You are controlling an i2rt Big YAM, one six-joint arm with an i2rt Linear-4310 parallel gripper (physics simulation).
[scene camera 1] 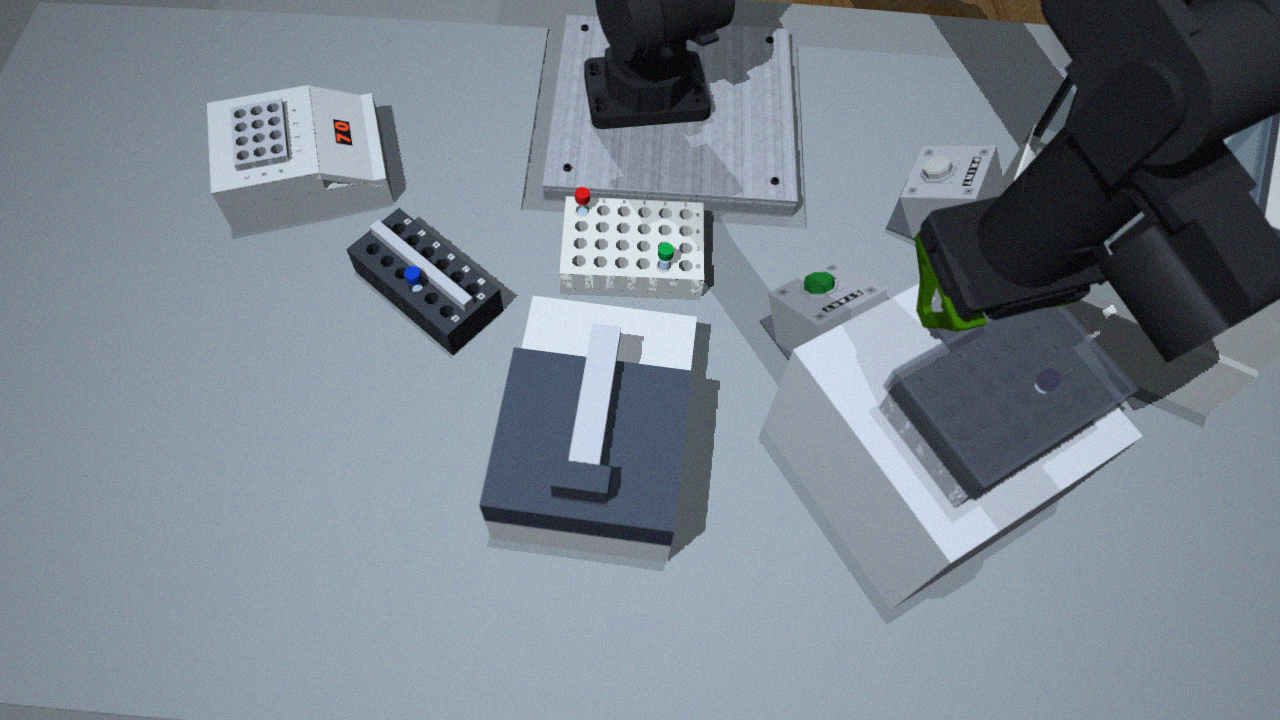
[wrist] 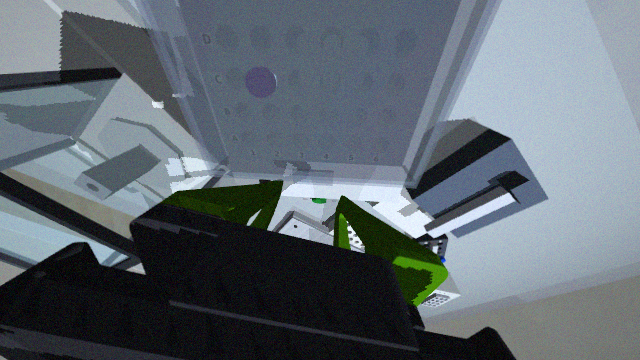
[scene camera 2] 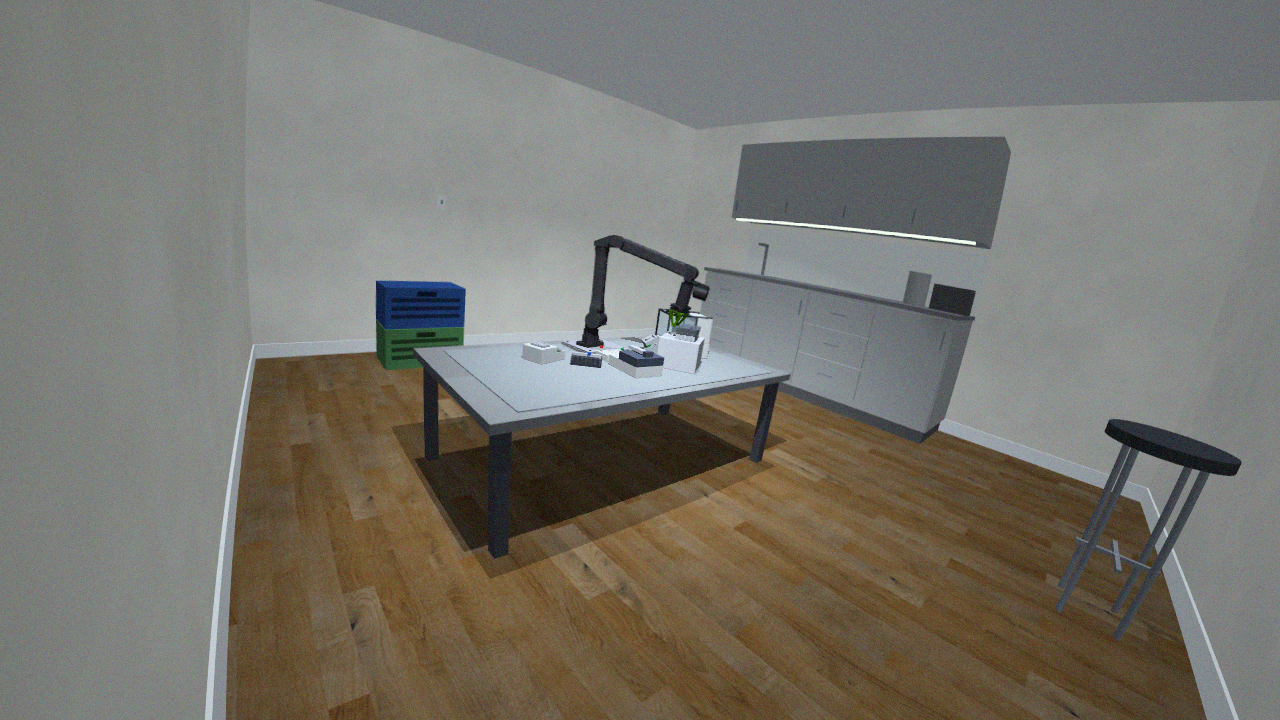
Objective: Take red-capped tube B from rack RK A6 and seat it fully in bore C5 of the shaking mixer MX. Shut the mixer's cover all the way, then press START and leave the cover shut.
my gripper: part open, touches a translucent grey cover
